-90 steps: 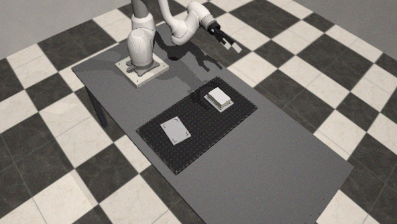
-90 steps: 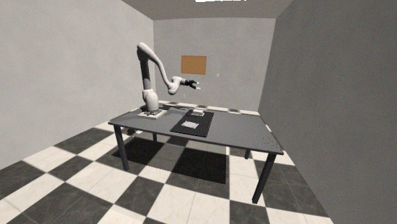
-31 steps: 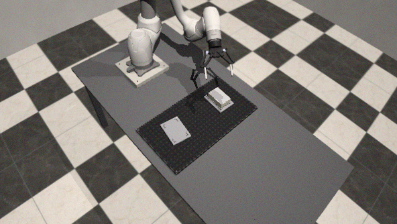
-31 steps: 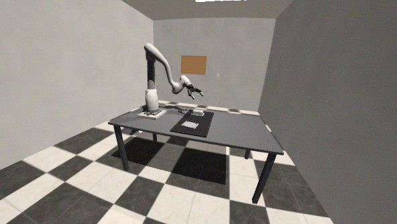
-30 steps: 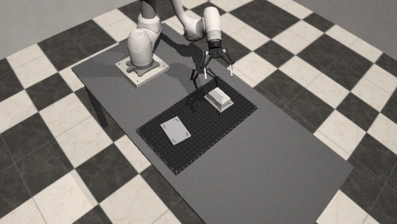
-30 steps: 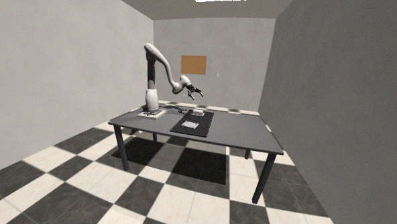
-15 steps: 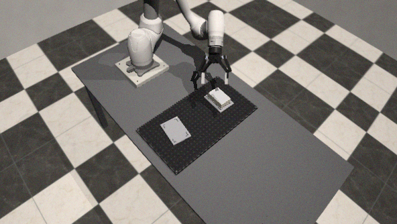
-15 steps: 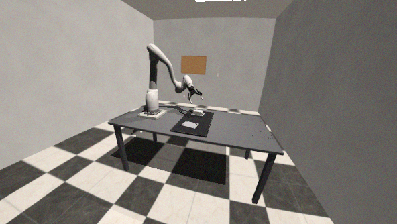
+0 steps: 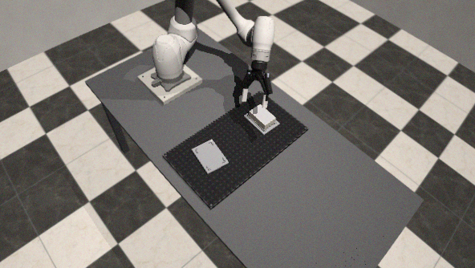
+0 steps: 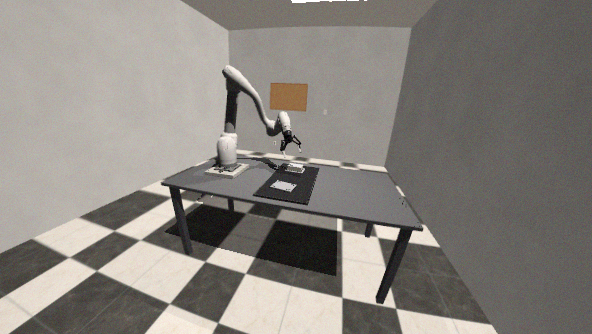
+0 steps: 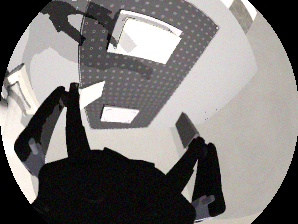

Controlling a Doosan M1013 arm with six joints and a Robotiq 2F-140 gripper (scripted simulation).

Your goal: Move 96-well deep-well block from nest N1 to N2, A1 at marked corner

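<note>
Now: hand 14 cm above the white 96-well deep-well block, 6 cm to the right of it and 2 cm short of it.
</note>
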